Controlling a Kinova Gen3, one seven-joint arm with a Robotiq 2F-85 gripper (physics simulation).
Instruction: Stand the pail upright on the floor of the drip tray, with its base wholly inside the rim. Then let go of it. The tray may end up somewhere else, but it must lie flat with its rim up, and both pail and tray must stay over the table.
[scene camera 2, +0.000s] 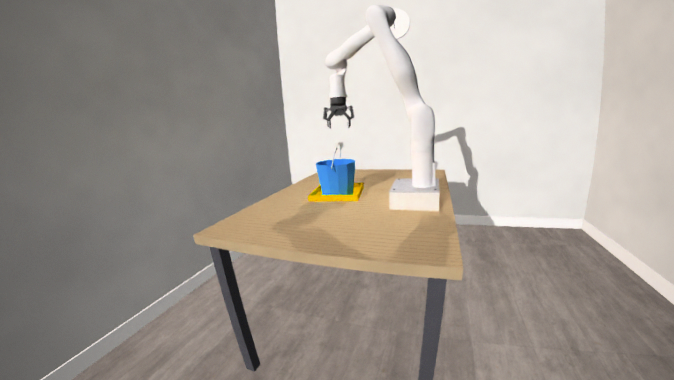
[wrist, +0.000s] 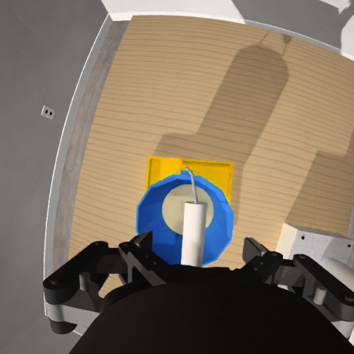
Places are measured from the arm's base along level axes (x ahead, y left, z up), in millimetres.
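Pixels of known places: gripper, fingertip midpoint: (scene camera 2: 339, 128); arm's base, origin of the base link: (scene camera 2: 423, 184).
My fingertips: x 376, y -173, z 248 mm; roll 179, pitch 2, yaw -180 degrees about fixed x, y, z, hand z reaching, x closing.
Ahead of a thing's pixels: the offset from my fingertips to its top centre. "spot": to the spot under its first point. Level surfaces: height alone.
The blue pail {spot: 4 mm ahead, 111 mm left, 221 mm down} (scene camera 2: 337, 177) (wrist: 150, 215) stands upright on the yellow drip tray {31 mm ahead, 2 mm left, 303 mm down} (scene camera 2: 332, 198) (wrist: 162, 171), which lies flat with its rim up. In the scene view the pail's base shows behind the tray's front rim; in the wrist view the pail hides much of the tray, including its lower part. The pail's handle {spot: 14 mm ahead, 117 mm left, 122 mm down} (scene camera 2: 334, 156) (wrist: 193, 230), a thin wire with a white grip, stands up above the opening. My gripper (scene camera 2: 339, 125) (wrist: 197, 244) is open and empty, a little above the handle, with its fingers spread to either side of the grip and apart from it.
The wooden table {331 mm down} (scene camera 2: 250, 230) (wrist: 150, 75) bears the tray and the arm's base (scene camera 2: 415, 200) (wrist: 320, 242), which stands to the right of the tray. The table's left edge is nearer the tray than its front edge is. Arm shadows fall across the table top.
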